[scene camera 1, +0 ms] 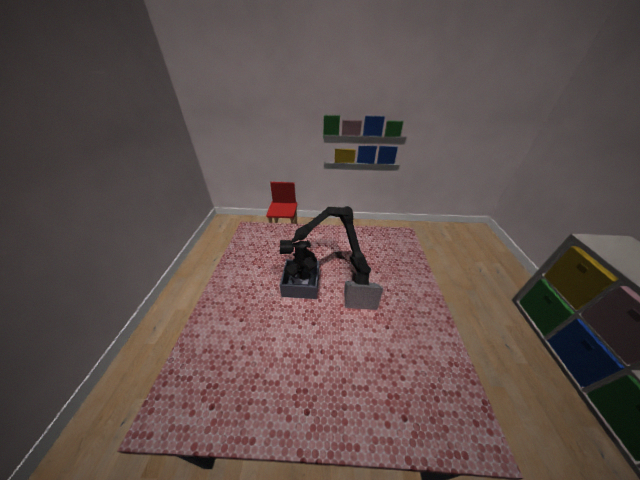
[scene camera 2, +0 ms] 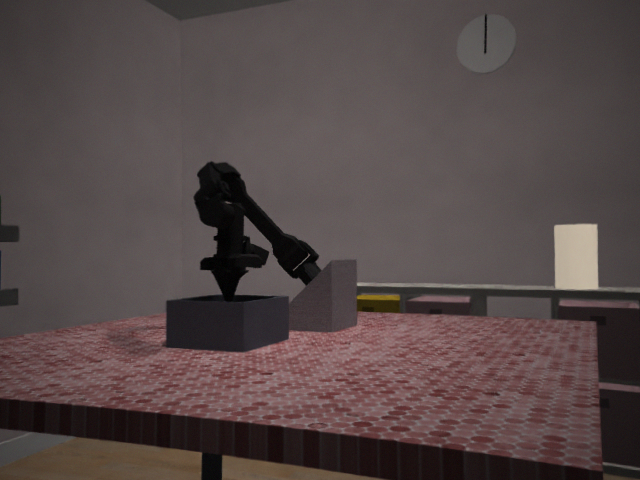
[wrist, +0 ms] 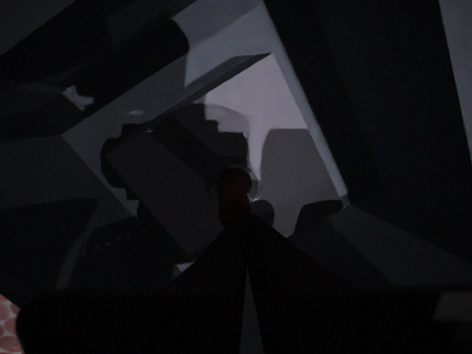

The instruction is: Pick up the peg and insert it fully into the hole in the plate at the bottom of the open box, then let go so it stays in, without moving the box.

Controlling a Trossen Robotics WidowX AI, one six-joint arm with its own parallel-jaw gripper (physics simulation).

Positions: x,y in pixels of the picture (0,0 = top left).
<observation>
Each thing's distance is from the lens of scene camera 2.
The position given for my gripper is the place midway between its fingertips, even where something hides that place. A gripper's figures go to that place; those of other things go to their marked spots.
my gripper [scene camera 2: 228,302]: 136 cm
grey box [scene camera 2: 249,322]: 125 cm
</observation>
